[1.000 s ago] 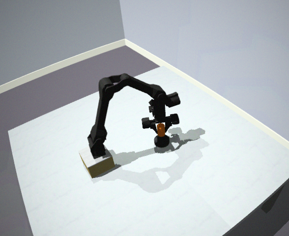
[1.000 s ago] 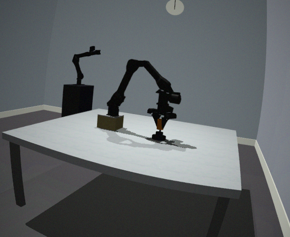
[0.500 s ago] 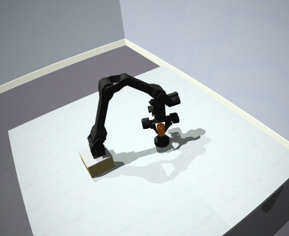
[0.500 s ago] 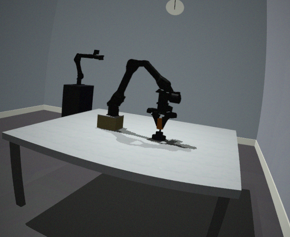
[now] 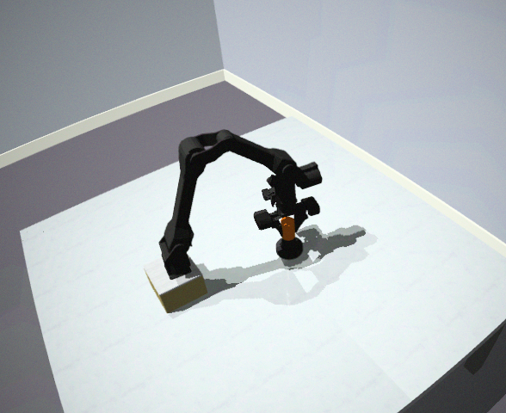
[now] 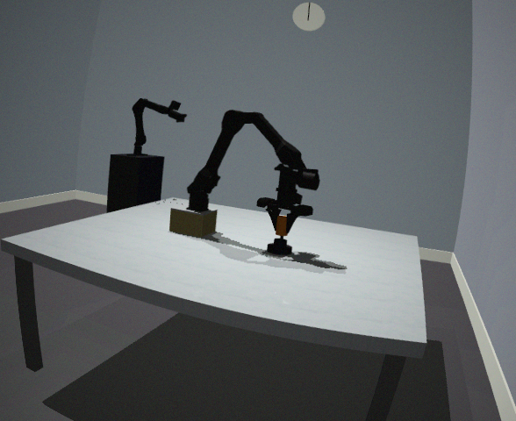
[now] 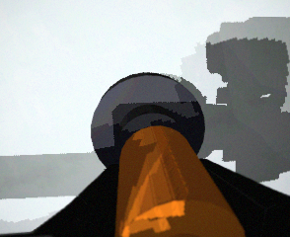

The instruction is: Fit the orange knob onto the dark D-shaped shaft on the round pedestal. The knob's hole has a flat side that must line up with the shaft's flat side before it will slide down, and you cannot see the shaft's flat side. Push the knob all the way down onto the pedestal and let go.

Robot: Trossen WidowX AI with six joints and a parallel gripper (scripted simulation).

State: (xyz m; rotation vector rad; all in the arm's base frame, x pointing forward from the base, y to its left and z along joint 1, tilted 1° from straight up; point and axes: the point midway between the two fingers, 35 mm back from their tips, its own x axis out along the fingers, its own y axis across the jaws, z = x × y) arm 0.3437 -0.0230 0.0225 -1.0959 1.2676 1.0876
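My gripper tip is now 20 mm below the orange knob. Round my gripper tip: dark round pedestal (40 mm below).
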